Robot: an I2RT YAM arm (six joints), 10 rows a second.
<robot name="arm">
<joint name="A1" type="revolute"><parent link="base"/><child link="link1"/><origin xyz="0 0 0.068"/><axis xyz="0 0 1"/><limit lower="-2.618" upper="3.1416"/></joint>
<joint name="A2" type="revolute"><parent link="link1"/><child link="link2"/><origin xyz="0.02 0.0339 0.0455" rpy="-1.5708 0 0"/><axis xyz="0 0 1"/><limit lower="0" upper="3.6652"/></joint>
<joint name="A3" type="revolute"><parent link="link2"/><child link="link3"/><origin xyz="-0.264 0 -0.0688" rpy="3.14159 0 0"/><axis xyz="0 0 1"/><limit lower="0" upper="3.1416"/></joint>
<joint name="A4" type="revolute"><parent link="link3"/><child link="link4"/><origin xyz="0.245 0.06 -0.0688"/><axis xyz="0 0 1"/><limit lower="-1.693" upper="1.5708"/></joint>
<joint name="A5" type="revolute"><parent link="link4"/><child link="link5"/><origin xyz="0.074 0.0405 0.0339" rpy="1.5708 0 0"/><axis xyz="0 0 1"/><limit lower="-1.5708" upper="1.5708"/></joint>
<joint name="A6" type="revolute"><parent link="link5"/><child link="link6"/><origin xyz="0.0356 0 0.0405" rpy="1.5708 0 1.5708"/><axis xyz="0 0 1"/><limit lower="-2.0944" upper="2.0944"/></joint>
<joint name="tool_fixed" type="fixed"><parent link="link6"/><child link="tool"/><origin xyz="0 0 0" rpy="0 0 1.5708"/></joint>
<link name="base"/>
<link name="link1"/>
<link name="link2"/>
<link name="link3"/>
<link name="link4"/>
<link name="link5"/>
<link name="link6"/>
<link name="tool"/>
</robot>
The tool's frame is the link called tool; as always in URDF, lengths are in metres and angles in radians.
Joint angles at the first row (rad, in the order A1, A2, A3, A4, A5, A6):
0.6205 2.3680 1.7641 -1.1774 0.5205 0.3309
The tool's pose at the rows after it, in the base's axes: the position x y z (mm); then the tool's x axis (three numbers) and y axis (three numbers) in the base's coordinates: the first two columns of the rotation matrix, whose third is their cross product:
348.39 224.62 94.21 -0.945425 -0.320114 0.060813 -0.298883 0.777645 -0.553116
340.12 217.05 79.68 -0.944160 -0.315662 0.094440 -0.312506 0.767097 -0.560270
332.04 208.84 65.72 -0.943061 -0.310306 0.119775 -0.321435 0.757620 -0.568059
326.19 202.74 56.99 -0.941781 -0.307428 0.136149 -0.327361 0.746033 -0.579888
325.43 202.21 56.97 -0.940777 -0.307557 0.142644 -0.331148 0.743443 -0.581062
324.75 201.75 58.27 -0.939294 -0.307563 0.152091 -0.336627 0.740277 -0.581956
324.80 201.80 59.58 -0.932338 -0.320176 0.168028 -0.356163 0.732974 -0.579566
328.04 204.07 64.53 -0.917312 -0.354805 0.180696 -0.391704 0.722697 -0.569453
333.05 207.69 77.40 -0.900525 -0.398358 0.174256 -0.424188 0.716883 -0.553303
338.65 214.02 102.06 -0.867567 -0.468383 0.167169 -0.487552 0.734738 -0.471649
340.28 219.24 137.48 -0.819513 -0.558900 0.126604 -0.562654 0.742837 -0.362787
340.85 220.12 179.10 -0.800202 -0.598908 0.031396 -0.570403 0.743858 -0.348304
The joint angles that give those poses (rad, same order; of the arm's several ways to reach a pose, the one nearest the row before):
0.6170 2.3680 1.7100 -1.1572 0.5427 0.3405
0.6136 2.3680 1.6417 -1.1240 0.5430 0.3401
0.6087 2.3680 1.5738 -1.0836 0.5468 0.3397
0.6052 2.3680 1.5284 -1.0588 0.5579 0.3401
0.6052 2.3676 1.5265 -1.0638 0.5583 0.3393
0.6052 2.3657 1.5276 -1.0759 0.5579 0.3382
0.6052 2.3653 1.5322 -1.0866 0.5575 0.3203
0.6052 2.3619 1.5517 -1.0950 0.5568 0.2745
0.6052 2.3405 1.5779 -1.1026 0.5526 0.2188
0.6044 2.2955 1.6211 -1.1213 0.4774 0.1215
0.6045 2.2185 1.6543 -1.1359 0.3737 0.0063
0.6041 2.1311 1.6886 -1.1454 0.3569 -0.0410

